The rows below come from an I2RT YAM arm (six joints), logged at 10 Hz.
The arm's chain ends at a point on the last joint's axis. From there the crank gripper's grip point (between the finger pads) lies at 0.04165 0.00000 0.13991 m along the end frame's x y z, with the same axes.
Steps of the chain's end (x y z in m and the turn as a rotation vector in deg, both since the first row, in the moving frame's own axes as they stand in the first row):
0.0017, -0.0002, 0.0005, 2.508, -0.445, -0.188
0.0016, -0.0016, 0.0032, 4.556, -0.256, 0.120
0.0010, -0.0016, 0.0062, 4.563, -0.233, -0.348
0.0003, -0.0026, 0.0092, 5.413, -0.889, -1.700
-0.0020, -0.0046, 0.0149, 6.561, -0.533, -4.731
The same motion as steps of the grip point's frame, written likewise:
0.0006, -0.0065, 0.0007, 2.508, -0.445, -0.188
0.0010, -0.0126, 0.0029, 4.556, -0.256, 0.120
0.0004, -0.0130, 0.0059, 4.563, -0.233, -0.348
-0.0021, -0.0170, 0.0091, 5.413, -0.889, -1.700
-0.0041, -0.0240, 0.0142, 6.561, -0.533, -4.731

